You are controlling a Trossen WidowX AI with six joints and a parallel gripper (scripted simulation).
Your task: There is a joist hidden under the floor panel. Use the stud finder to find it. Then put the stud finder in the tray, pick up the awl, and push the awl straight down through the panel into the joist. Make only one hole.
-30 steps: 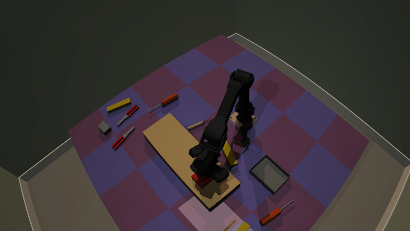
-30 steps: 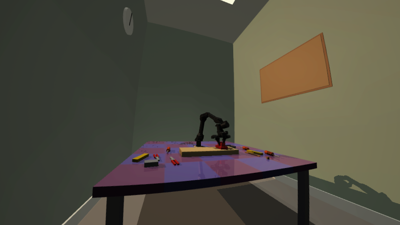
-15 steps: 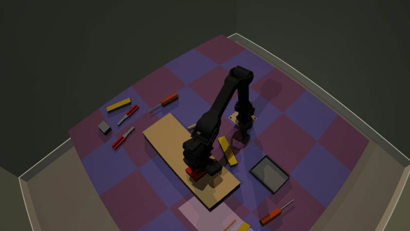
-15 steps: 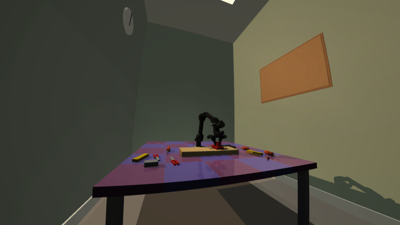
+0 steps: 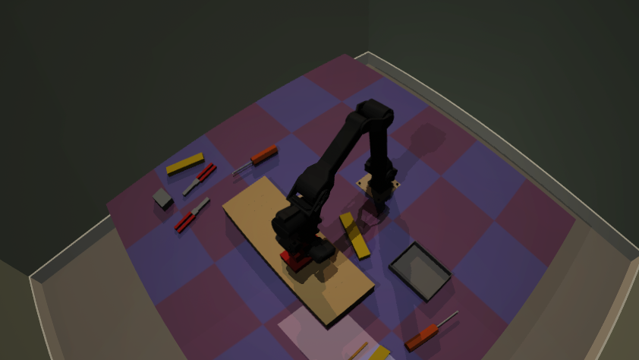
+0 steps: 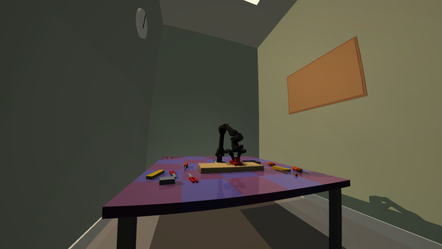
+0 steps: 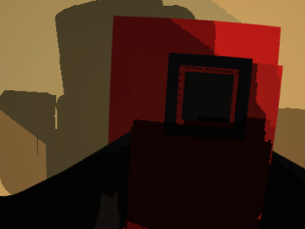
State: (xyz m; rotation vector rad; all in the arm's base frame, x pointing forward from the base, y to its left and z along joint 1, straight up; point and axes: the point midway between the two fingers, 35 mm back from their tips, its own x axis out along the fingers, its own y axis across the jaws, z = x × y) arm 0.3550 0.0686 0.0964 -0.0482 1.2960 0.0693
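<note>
My gripper tip is 25 cm to the right of the grey tray, 25 cm past it and 5 cm above it. The rest, counted from my gripper tip: stud finder 2 cm above, 1 cm ahead; grey block 49 cm to the right, 29 cm ahead, 5 cm below; awl 18 cm to the right, 17 cm behind, 6 cm below.
</note>
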